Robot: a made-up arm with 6 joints. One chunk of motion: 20 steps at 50 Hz.
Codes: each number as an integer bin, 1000 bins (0 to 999) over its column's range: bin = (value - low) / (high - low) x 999, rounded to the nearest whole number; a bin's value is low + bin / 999 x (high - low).
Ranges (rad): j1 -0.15..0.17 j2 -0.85..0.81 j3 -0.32..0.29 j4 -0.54..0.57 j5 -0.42..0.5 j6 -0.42..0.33
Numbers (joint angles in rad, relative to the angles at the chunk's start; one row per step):
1: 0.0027 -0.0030 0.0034 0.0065 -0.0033 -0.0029
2: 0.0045 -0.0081 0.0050 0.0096 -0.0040 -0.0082
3: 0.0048 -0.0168 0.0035 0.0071 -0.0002 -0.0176
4: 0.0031 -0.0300 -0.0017 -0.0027 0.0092 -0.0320
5: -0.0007 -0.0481 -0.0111 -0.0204 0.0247 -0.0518
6: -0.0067 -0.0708 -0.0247 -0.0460 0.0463 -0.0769
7: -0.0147 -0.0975 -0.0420 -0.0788 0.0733 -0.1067
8: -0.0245 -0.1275 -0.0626 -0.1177 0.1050 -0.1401
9: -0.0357 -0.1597 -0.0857 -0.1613 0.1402 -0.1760
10: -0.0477 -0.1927 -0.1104 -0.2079 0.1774 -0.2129
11: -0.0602 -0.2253 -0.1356 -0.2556 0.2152 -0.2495
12: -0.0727 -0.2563 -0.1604 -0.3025 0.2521 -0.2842
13: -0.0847 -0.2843 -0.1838 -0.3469 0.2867 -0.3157
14: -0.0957 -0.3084 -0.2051 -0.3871 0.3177 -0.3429
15: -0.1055 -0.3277 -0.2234 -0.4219 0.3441 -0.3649
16: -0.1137 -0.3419 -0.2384 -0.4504 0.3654 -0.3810
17: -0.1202 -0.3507 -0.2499 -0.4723 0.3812 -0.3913
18: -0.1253 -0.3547 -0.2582 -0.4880 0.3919 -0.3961
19: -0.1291 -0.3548 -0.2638 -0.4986 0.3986 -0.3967
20: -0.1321 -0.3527 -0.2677 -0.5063 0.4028 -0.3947
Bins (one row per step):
1: 477 510 530 492 452 556
2: 482 507 532 495 452 549
3: 483 501 530 492 456 536
4: 478 493 521 484 466 517
5: 466 483 506 468 483 490
6: 447 469 484 445 506 457
7: 422 453 455 415 536 417
8: 392 435 422 380 570 373
9: 357 415 384 341 608 325
10: 319 396 343 299 649 276
11: 280 376 302 256 690 227
12: 241 357 261 214 730 181
13: 204 340 223 174 767 139
14: 170 326 188 138 801 103
15: 139 314 158 106 830 73
16: 113 306 134 81 853 52
17: 93 300 115 61 870 38
18: 77 298 101 47 882 32
19: 65 298 92 37 889 31
20: 56 299 86 30 893 34

